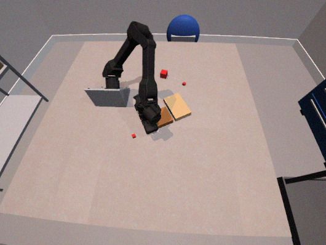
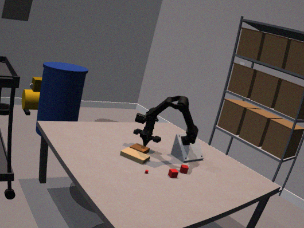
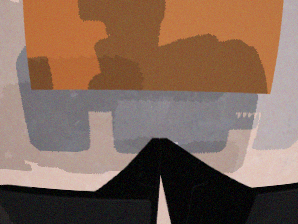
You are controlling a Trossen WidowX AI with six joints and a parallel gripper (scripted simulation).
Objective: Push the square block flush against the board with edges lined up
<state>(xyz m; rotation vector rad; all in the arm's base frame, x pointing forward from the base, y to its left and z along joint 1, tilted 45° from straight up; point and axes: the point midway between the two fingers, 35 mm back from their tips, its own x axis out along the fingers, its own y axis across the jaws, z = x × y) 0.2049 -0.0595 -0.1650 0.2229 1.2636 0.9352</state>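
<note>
Right now the square block is 7 cm ahead of my gripper tip, 4 cm to the left of it and 1 cm above it. From my gripper tip the other things lie so: pale wooden board 16 cm ahead, 13 cm to the left, 1 cm above.
</note>
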